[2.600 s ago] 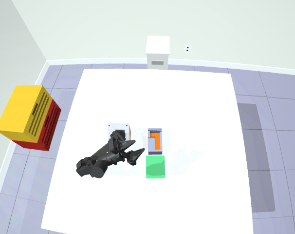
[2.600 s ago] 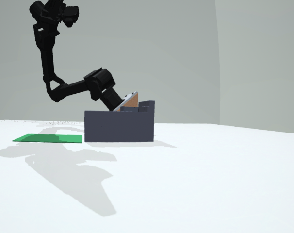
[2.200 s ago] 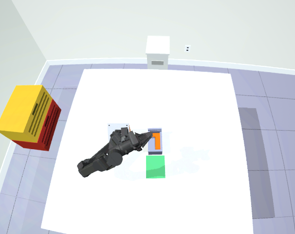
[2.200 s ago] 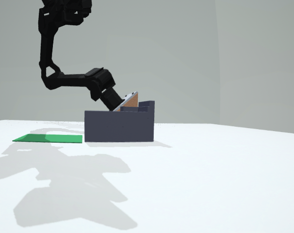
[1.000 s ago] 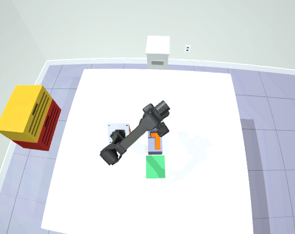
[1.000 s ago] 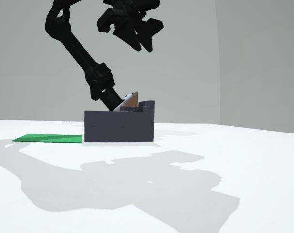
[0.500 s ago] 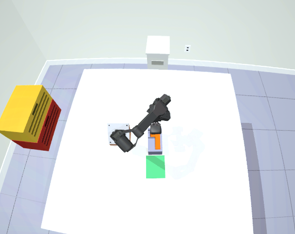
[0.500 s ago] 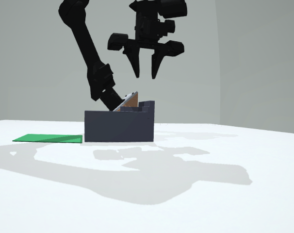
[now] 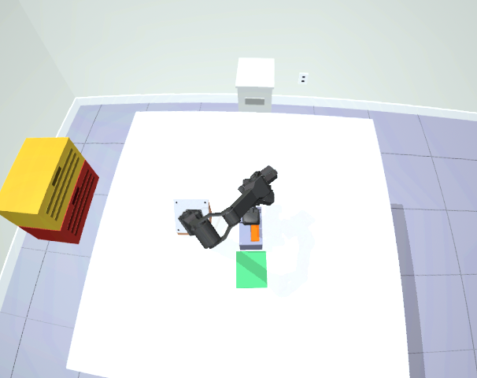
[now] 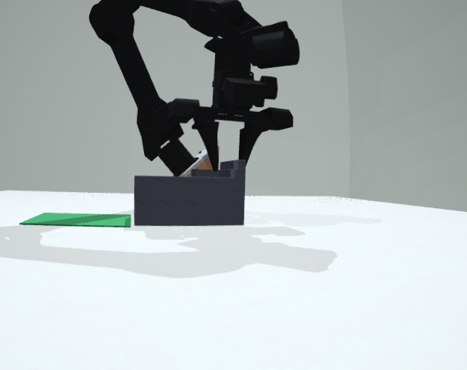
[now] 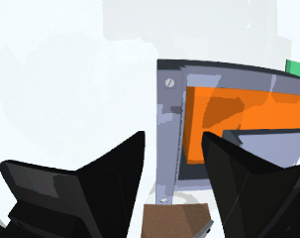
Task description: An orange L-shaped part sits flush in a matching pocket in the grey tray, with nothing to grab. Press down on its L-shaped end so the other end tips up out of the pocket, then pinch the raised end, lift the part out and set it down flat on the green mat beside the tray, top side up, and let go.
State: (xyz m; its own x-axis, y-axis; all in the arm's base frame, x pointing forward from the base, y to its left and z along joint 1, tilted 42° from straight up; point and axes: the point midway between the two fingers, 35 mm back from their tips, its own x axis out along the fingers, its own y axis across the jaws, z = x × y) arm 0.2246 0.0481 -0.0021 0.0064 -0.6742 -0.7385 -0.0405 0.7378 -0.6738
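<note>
The orange L-shaped part is 50 mm to the right of my gripper tip and 20 mm below it. Also, from my gripper tip: green mat (10 mm ahead, 220 mm to the right, 90 mm below).
</note>
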